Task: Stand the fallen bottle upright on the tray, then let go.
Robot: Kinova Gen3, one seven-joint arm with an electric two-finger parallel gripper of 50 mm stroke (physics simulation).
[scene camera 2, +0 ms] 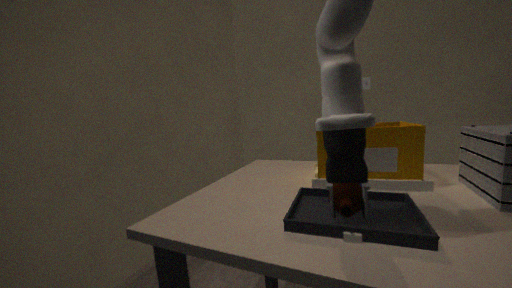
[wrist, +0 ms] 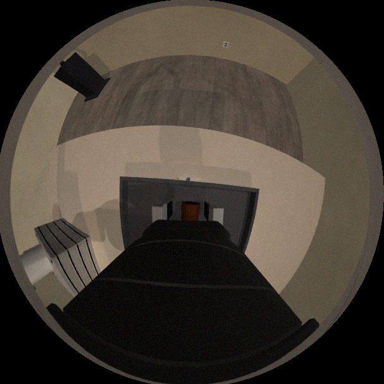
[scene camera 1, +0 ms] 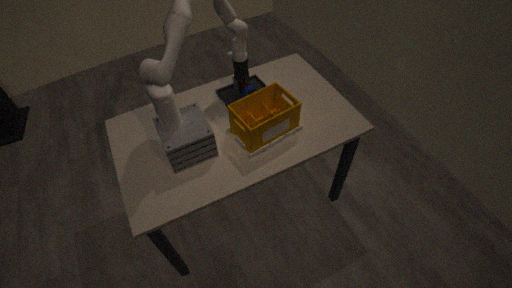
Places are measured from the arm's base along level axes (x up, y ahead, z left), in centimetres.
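Pixels of known places: gripper, fingertip midpoint: [scene camera 2: 348,215]; arm's base, origin of the base link: [scene camera 1: 172,125].
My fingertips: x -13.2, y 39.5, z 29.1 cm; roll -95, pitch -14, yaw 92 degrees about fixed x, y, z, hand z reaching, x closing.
Ahead of a thing's pixels: the offset from my fingertips to its top centre. "*": to the spot under its first point. Level surfaces: height alone.
The brown bottle {dx +5.2, dy +1.6, dz -6.4 cm} [scene camera 1: 248,90] [scene camera 2: 346,196] [wrist: 190,211] with a blue label lies on its side in the dark tray {* dx -2.3, dy -7.9, dz -1.1 cm} [scene camera 1: 227,93] [scene camera 2: 392,212] [wrist: 138,200]. In the second scene view its neck end faces the camera; in the wrist view its neck shows and the gripper body hides the rest. My gripper [scene camera 1: 242,88] [scene camera 2: 349,212] [wrist: 187,207] is open and points down. Its fingers are low over the tray, one on each side of the bottle's neck end, with a gap at each side of the neck in the wrist view.
A yellow crate {dx +14.8, dy +1.5, dz -33.5 cm} [scene camera 1: 264,131] [scene camera 2: 410,150] with dividers stands on a white base close beside the tray. The grey slatted block [scene camera 1: 192,150] [scene camera 2: 485,160] [wrist: 70,250] under the arm's base stands on the table {dx -2.8 cm} [scene camera 1: 200,192] [scene camera 2: 200,220] [wrist: 285,200]. The tray lies near a table edge.
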